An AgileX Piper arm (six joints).
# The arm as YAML. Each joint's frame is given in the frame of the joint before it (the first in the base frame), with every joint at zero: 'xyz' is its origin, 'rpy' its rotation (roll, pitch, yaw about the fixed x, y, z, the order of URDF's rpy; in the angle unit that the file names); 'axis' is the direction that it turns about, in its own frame. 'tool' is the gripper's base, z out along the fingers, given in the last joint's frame.
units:
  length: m
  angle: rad
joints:
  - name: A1
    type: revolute
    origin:
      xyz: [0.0, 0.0, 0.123]
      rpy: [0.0, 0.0, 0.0]
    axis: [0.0, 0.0, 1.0]
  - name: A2
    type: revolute
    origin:
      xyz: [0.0, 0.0, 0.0]
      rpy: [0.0, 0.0, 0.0]
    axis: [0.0, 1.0, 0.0]
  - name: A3
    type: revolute
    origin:
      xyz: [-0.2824, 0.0, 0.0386]
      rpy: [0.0, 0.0, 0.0]
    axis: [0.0, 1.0, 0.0]
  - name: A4
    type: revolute
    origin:
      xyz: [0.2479, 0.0, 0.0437]
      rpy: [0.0, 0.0, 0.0]
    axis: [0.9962, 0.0, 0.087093]
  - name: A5
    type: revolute
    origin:
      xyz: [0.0, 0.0, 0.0]
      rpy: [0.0, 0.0, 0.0]
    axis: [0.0, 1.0, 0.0]
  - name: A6
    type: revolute
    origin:
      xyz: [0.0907, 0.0, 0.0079]
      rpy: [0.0, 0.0, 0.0]
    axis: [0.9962, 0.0, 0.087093]
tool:
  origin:
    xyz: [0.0, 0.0, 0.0]
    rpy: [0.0, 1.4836, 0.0]
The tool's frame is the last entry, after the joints.
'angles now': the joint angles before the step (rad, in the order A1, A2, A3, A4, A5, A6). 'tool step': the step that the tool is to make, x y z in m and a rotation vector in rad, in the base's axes. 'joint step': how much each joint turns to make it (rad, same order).
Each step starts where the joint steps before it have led.
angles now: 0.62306 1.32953 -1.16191 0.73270 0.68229 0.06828
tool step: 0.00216 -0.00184 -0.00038 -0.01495 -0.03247 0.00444
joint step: -0.00701 0.00000 0.00156 -0.00764 -0.00848 -0.03109
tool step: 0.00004 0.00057 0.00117 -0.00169 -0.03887 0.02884
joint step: -0.00168 -0.00001 0.00002 0.02628 -0.00360 -0.06710
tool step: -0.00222 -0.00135 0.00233 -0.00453 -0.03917 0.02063
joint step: -0.00002 -0.01111 0.00436 0.00893 -0.00378 -0.04682
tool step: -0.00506 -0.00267 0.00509 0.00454 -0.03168 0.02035
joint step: 0.00000 -0.02149 0.00368 0.01112 0.00570 -0.03441
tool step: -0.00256 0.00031 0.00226 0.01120 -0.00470 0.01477
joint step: 0.00204 -0.00611 -0.00001 0.02099 0.00623 -0.01955
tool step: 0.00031 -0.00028 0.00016 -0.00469 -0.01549 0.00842
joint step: -0.00204 0.00000 0.00001 0.00403 0.00001 -0.02225
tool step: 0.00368 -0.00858 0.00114 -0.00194 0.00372 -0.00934
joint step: -0.04082 -0.00672 0.00003 0.01580 0.03020 -0.02190
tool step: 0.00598 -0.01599 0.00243 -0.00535 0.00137 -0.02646
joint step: -0.07201 -0.01380 -0.00004 0.01446 0.04528 -0.02695
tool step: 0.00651 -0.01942 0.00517 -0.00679 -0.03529 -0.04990
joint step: -0.07992 -0.02147 0.00001 0.00402 0.01699 -0.03652
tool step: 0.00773 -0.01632 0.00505 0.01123 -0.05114 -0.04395
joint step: -0.07527 -0.01067 0.00000 0.04426 -0.00340 -0.07393
